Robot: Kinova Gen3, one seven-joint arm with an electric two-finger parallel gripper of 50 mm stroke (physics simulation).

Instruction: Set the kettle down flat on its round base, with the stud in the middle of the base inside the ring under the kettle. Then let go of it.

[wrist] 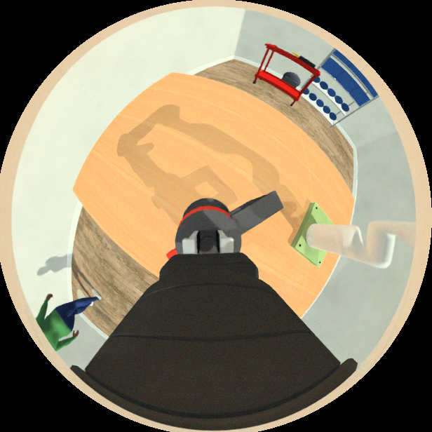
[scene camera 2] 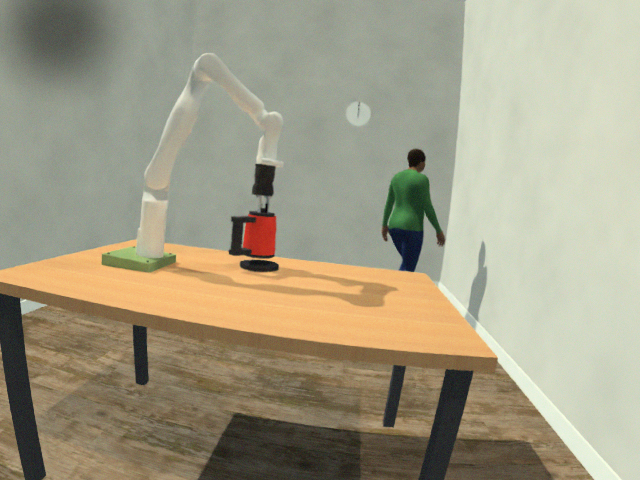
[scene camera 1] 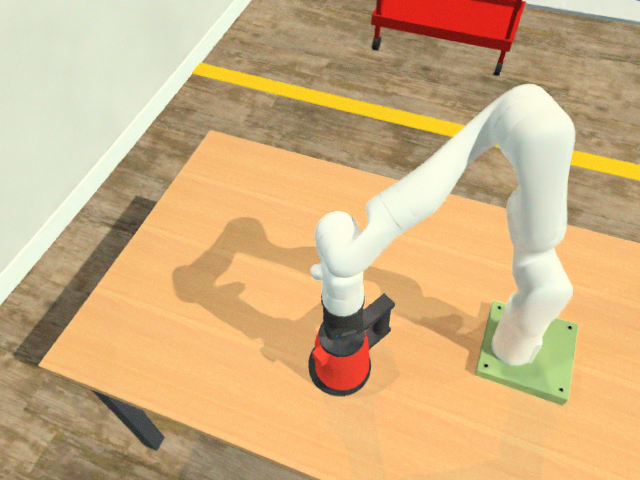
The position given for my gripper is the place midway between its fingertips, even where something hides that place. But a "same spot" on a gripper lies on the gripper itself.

my gripper: wrist; scene camera 2; scene camera 1 340, 330
same spot on my gripper: (wrist: 190, 245) = (scene camera 2: 269, 196)
